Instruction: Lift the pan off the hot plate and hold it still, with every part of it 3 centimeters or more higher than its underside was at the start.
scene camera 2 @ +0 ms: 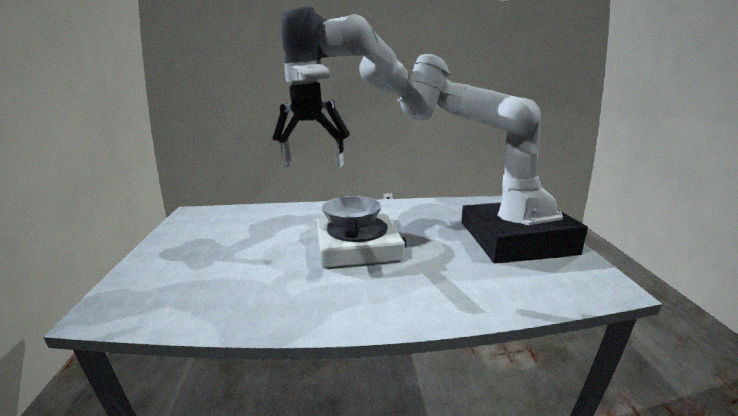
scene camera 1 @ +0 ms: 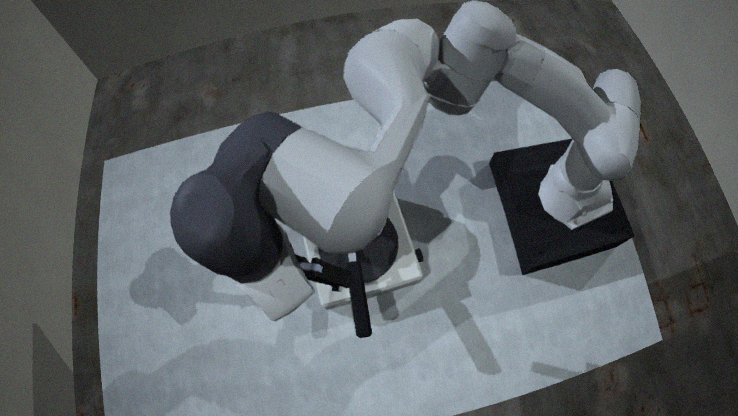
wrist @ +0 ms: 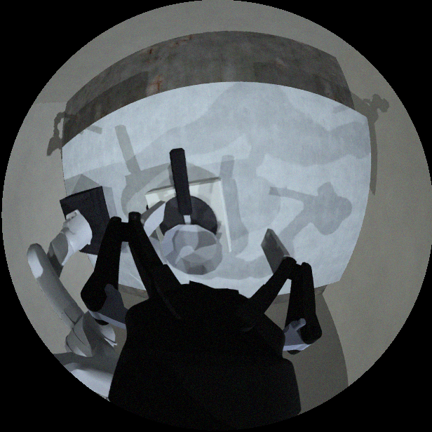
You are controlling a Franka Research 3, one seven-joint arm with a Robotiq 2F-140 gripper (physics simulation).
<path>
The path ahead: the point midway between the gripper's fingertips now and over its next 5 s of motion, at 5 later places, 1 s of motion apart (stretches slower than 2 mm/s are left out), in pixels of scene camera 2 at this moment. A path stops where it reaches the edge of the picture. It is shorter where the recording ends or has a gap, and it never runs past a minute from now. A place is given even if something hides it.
My gripper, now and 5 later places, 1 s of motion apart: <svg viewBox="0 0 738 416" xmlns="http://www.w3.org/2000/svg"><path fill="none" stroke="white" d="M313 165L347 216L350 220L351 233L350 225L345 201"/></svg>
</path>
